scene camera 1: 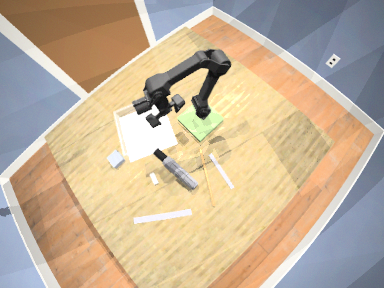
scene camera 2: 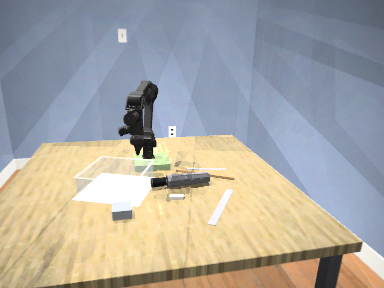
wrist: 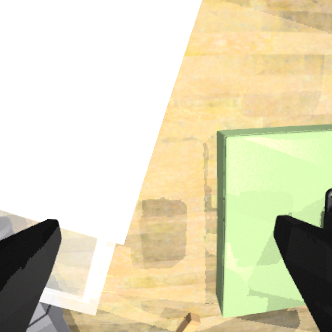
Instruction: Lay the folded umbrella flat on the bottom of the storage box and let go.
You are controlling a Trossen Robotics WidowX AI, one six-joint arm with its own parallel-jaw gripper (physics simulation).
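Where they show: gripper, fingertip midpoint: (scene camera 1: 169, 118) (scene camera 2: 137, 152) (wrist: 168, 228); arm's base, link origin: (scene camera 1: 202, 112) (scene camera 2: 148, 156).
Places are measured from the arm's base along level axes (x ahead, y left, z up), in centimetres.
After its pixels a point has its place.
The folded umbrella (scene camera 1: 180, 173) @(x 32.7, y 12.7, z 2.0 cm) (scene camera 2: 188, 180) @(x 35.3, y 11.3, z -0.1 cm), grey with a black handle, lies on the table outside the storage box. Its handle end is at the box's edge; I cannot tell if they touch. The storage box (scene camera 1: 147, 137) @(x 29.8, y -15.6, z -2.9 cm) (scene camera 2: 112, 190) @(x 39.6, y -22.7, z 2.1 cm) (wrist: 75, 100) @(x 22.2, y -13.9, z -2.9 cm) has a white bottom and see-through walls. My gripper (scene camera 1: 165, 111) (scene camera 2: 131, 140) (wrist: 168, 228) @(x 16.2, y -8.1, z 9.1 cm) is open and empty, raised above the table near the box's side towards the green block. It is apart from the umbrella. In the wrist view a grey shape shows partly behind the left finger; I cannot tell what it is.
A green block (scene camera 1: 201, 126) @(x 6.8, y 4.6, z 0.0 cm) (scene camera 2: 152, 164) (wrist: 260, 175) @(x 8.9, y -5.7, z 0.0 cm) lies beside the box, by the arm's base. A thin wooden stick (scene camera 1: 207, 177) @(x 25.5, y 23.8, z -2.1 cm) and a white strip (scene camera 1: 221, 171) @(x 18.5, y 27.4, z -3.1 cm) lie past the umbrella. A longer white strip (scene camera 1: 162, 216) @(x 55.0, y 19.1, z -3.1 cm) (scene camera 2: 220, 207) @(x 57.0, y 17.5, z -3.1 cm), a small white piece (scene camera 1: 154, 179) @(x 43.9, y 3.7, z -2.1 cm) and a grey-blue block (scene camera 1: 115, 159) @(x 50.3, y -19.4, z 0.3 cm) (scene camera 2: 122, 211) @(x 53.6, y -20.5, z 0.0 cm) also lie around.
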